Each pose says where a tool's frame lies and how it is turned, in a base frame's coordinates. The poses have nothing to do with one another.
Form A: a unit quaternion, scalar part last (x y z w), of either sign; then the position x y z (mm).
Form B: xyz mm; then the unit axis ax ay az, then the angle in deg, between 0 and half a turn. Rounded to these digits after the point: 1 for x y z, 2 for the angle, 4 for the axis.
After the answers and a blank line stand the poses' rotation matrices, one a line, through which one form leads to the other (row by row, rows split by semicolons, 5 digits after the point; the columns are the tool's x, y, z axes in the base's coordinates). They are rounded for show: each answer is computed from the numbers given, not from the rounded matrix.
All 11 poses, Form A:
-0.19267, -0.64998, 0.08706, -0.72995, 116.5, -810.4, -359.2
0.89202, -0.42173, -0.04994, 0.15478, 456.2, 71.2, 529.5
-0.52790, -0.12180, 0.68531, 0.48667, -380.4, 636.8, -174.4
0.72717, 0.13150, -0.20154, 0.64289, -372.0, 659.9, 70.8
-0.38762, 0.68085, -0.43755, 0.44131, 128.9, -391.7, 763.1
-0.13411, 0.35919, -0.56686, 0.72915, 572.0, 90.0, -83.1
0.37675, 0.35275, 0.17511, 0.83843, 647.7, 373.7, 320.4
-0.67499, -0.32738, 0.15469, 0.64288, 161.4, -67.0, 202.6
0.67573, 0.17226, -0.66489, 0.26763, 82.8, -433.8, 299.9
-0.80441, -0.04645, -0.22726, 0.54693, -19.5, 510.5, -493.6
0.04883, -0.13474, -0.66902, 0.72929, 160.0, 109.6, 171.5
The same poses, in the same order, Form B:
116.5, -810.4, -359.2, 0.2819, 0.9510, -0.1274, 86.24
456.2, 71.2, 529.5, 0.9029, -0.4269, -0.0505, 162.19
-380.4, 636.8, -174.4, -0.6043, -0.1394, 0.7845, 121.76
-372.0, 659.9, 70.8, 0.9494, 0.1717, -0.2631, 99.98
128.9, -391.7, 763.1, -0.4320, 0.7587, -0.4876, 127.63
572.0, 90.0, -83.1, -0.1960, 0.5249, -0.8283, 86.37
647.7, 373.7, 320.4, 0.6913, 0.6472, 0.3213, 66.05
161.4, -67.0, 202.6, -0.8812, -0.4274, 0.2020, 99.99
82.8, -433.8, 299.9, 0.7013, 0.1788, -0.6901, 148.95
-19.5, 510.5, -493.6, -0.9608, -0.0555, -0.2715, 113.69
160.0, 109.6, 171.5, 0.0714, -0.1969, -0.9778, 86.35

0.13989 0.37756 0.91536; 0.12336 0.91060 -0.39445; -0.98245 0.16810 0.08081
0.63930 -0.73692 -0.21964; -0.76784 -0.59638 -0.23401; 0.04146 0.31825 -0.94710
0.03104 -0.53844 -0.84209; 0.79563 -0.49664 0.34688; -0.60499 -0.68076 0.41298
0.88418 0.45038 -0.12403; -0.06789 -0.13880 -0.98799; -0.46219 0.88198 -0.09214
-0.31000 -0.14163 0.94013; -0.91400 0.31661 -0.25369; -0.26172 -0.93792 -0.22760
0.09930 0.73032 0.67585; -0.92300 0.32136 -0.21165; -0.37177 -0.60280 0.70599
0.68981 -0.02784 0.72346; 0.55943 0.65479 -0.50822; -0.45957 0.75530 0.46725
0.73779 0.24306 -0.62975; 0.64084 0.04093 0.76658; 0.21210 -0.96915 -0.12556
0.05649 0.58870 -0.80638; -0.12309 -0.79740 -0.59077; -0.99079 0.13262 0.02742
0.89239 0.32332 0.31481; -0.17386 -0.39743 0.90101; 0.41642 -0.85879 -0.29845
0.06851 0.96267 -0.26187; -0.98899 0.10005 0.10907; 0.13119 0.25151 0.95892

